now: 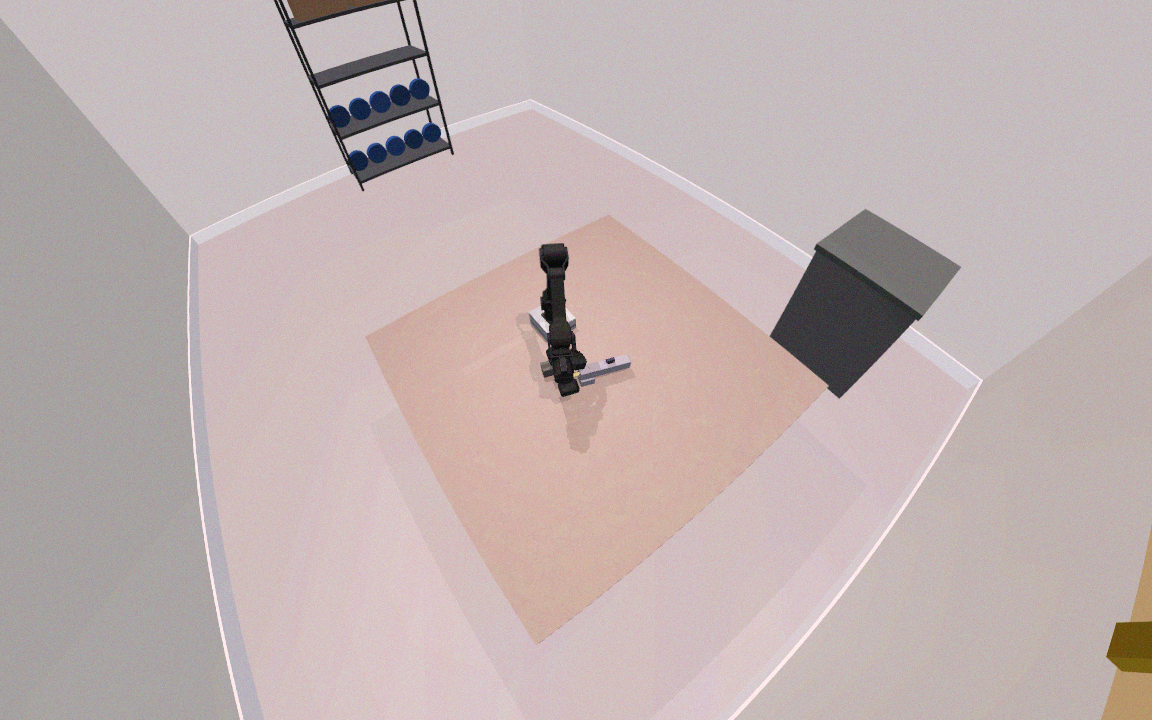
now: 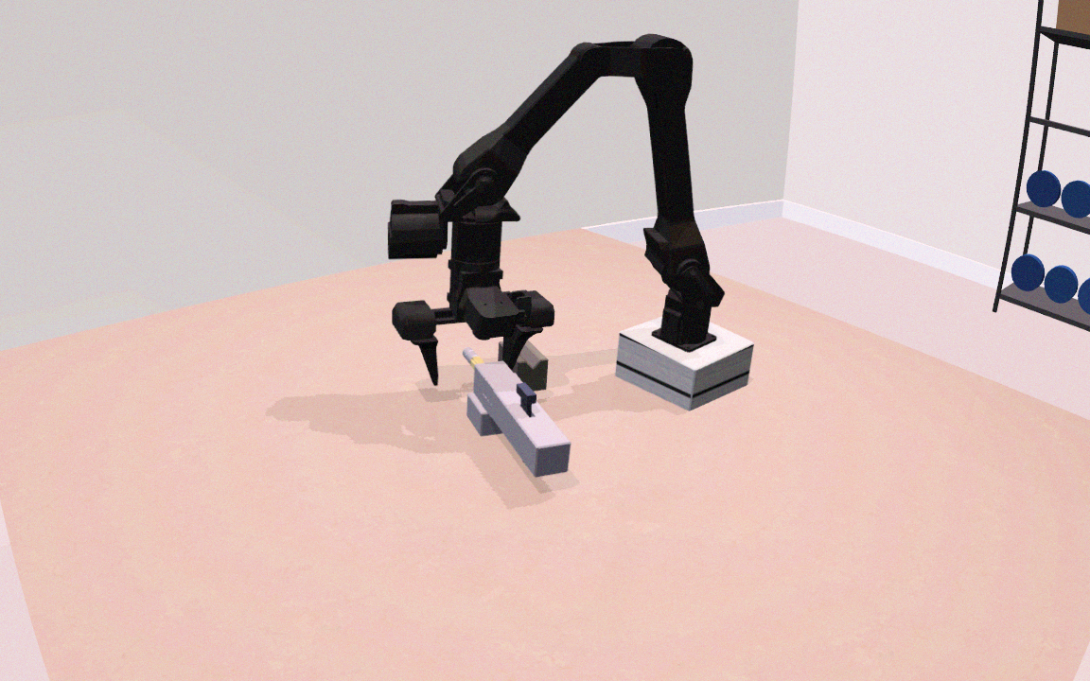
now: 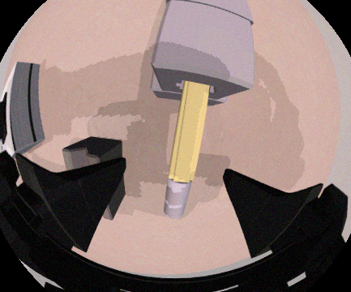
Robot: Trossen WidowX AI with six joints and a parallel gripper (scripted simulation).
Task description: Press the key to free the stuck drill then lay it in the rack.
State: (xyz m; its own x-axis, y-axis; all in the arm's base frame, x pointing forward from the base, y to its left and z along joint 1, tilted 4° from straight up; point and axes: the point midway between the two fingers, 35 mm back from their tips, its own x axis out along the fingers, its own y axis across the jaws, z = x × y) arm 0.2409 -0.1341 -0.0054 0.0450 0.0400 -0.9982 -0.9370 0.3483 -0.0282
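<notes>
Right now my gripper tip is 40 mm to the right of the drill, 30 mm below it and 20 mm short of it. Also, from my gripper tip: dark key 160 mm to the left, 60 mm ahead, 30 mm above; then dark rack 80 mm behind, 10 mm to the left.
</notes>
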